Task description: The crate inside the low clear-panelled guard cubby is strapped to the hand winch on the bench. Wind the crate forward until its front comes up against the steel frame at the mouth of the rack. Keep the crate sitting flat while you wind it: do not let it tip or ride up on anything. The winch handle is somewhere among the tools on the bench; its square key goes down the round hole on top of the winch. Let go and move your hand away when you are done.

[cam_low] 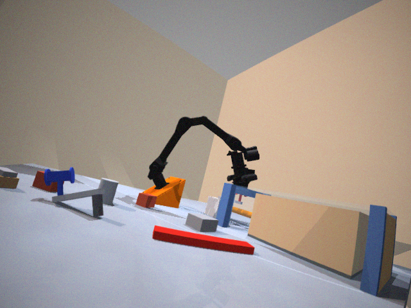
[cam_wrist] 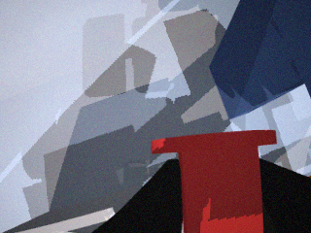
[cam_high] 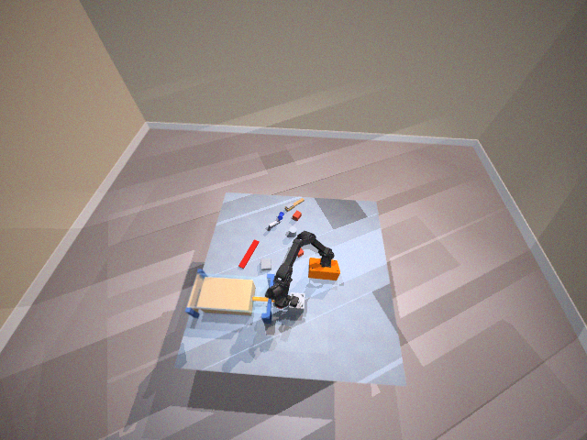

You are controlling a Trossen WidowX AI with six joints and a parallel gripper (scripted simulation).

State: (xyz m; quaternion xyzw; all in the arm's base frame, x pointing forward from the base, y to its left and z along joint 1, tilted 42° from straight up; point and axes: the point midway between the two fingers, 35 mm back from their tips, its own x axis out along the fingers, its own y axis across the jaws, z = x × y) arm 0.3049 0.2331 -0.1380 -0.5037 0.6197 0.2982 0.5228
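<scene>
Right now the red-knobbed winch handle is 4 cm behind my gripper tip, 3 cm to the right of it and 3 cm below it. Also, from my gripper tip: red knob (2 cm to the right, 1 cm behind); blue frame (6 cm to the right, 6 cm ahead, 3 cm below); winch (12 cm behind, 10 cm below, 5 cm to the right).
</scene>
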